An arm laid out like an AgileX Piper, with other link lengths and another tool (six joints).
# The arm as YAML. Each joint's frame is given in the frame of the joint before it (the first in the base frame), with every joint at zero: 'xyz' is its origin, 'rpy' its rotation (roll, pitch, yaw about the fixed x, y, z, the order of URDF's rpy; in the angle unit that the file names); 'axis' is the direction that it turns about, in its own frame. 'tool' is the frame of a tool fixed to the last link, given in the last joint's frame.
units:
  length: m
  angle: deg
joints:
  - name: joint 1
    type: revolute
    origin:
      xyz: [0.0, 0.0, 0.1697]
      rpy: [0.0, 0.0, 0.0]
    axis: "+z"
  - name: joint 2
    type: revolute
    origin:
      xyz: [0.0, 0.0, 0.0]
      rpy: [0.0, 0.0, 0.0]
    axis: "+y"
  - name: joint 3
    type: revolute
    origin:
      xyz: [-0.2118, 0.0, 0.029]
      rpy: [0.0, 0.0, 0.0]
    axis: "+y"
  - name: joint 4
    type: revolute
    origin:
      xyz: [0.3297, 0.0, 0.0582]
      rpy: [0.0, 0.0, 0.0]
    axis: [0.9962, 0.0, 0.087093]
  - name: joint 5
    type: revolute
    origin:
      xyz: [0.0, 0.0, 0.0]
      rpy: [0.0, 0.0, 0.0]
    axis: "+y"
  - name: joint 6
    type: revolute
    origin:
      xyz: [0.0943, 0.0, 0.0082]
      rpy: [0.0, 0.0, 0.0]
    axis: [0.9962, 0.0, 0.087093]
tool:
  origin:
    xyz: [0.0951, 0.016, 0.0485]
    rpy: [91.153, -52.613, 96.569]
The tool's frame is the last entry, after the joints.
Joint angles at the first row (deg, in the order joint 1, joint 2, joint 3, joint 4, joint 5, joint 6):
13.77 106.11 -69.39 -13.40 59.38 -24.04
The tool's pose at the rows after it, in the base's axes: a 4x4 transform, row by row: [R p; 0 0 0 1], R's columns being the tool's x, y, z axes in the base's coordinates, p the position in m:
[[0.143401, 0.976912, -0.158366, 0.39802], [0.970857, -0.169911, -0.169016, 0.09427], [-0.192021, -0.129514, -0.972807, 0.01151], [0, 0, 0, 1]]
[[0.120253, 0.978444, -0.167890, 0.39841], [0.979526, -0.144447, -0.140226, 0.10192], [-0.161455, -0.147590, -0.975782, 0.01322], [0, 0, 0, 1]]
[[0.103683, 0.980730, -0.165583, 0.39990], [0.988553, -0.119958, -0.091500, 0.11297], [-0.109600, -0.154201, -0.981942, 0.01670], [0, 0, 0, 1]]
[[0.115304, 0.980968, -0.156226, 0.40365], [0.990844, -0.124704, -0.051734, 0.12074], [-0.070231, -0.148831, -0.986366, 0.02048], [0, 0, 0, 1]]
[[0.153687, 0.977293, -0.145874, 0.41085], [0.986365, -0.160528, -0.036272, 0.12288], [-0.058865, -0.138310, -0.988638, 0.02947], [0, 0, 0, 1]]
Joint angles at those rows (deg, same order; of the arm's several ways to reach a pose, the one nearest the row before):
13.77 108.16 -70.98 -12.54 60.93 -24.50
13.77 108.71 -72.04 -10.24 61.29 -27.04
13.77 108.78 -72.67 -6.97 60.75 -29.66
13.77 108.83 -73.26 -4.68 60.15 -30.17
13.77 108.83 -74.86 -4.19 61.06 -28.29

